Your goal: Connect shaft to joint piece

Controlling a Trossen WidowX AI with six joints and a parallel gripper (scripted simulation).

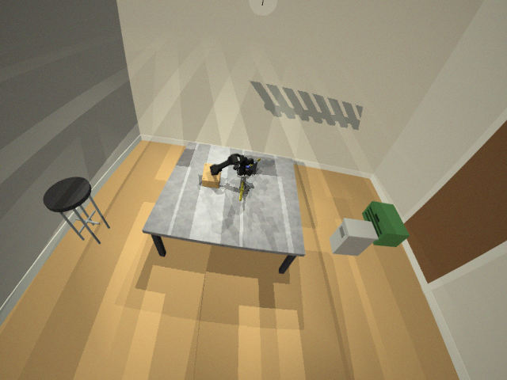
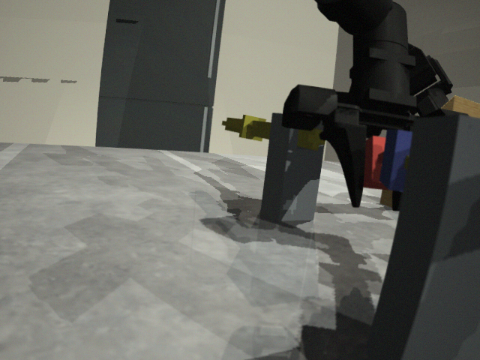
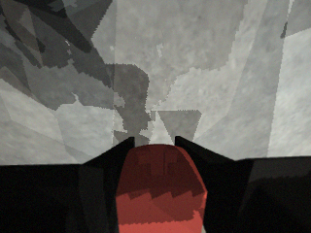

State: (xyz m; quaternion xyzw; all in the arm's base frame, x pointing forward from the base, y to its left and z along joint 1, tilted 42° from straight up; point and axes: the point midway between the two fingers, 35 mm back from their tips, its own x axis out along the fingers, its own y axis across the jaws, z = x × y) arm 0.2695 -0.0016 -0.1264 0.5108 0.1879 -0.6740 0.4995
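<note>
Now: gripper tip 4 cm below the red square joint piece.
</note>
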